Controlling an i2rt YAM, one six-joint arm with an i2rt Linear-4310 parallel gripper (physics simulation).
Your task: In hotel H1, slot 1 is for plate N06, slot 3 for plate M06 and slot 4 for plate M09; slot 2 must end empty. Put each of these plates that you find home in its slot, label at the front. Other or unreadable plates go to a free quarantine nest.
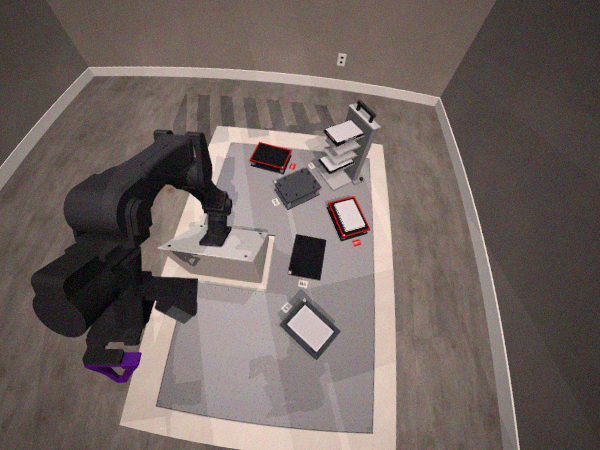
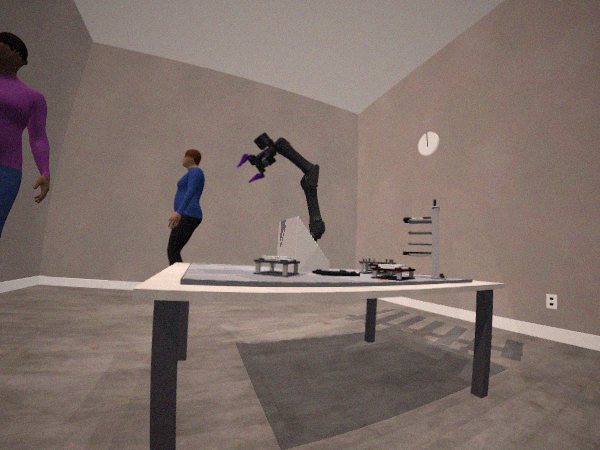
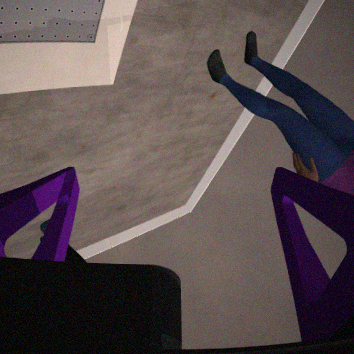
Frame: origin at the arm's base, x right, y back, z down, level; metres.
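Seen in the pictures: gripper, fingertip midpoint: (image 1: 129, 354) (image 2: 243, 174) (image 3: 174, 177); arm's base, origin of the base link: (image 1: 217, 236) (image 2: 303, 244).
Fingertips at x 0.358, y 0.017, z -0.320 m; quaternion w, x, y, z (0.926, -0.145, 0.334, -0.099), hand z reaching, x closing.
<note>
Offsets run from my fingertips to a thing's middle. "spot": to the spot under its first point.
My gripper (image 2: 244, 173) (image 3: 174, 177) is open and empty, high and off the table's side. Hotel H1 @[dz +0.274, dx -0.754, dy -0.486 m] (image 1: 366, 150) (image 2: 435, 245) stands at the table's far right. A white-topped plate (image 1: 344, 131) (image 2: 417, 220) lies on its top shelf and another (image 1: 336, 164) (image 2: 417, 253) on its lowest; the two middle shelves look bare. A white-topped plate @[dz +0.394, dx -0.077, dy -0.340 m] (image 1: 310, 327) (image 2: 276, 259) sits on a grey stand. Another @[dz +0.404, dx -0.505, dy -0.501 m] (image 1: 350, 215) sits on a red-edged stand. A red-edged stand (image 1: 270, 156) has a black top; I cannot tell if that is a plate. Plate labels are unreadable.
A dark stand with pins @[spot: dz +0.391, dx -0.619, dy -0.290 m] (image 1: 297, 187) is left of the hotel. A flat black rectangular piece @[spot: dz +0.439, dx -0.338, dy -0.334 m] (image 1: 307, 256) (image 2: 336, 272) lies mid-table. The arm stands on a pale wedge base (image 1: 225, 267) (image 2: 300, 250). Two people (image 2: 187, 187) (image 2: 22, 120) stand beyond the table. Small tags lie beside the stands.
</note>
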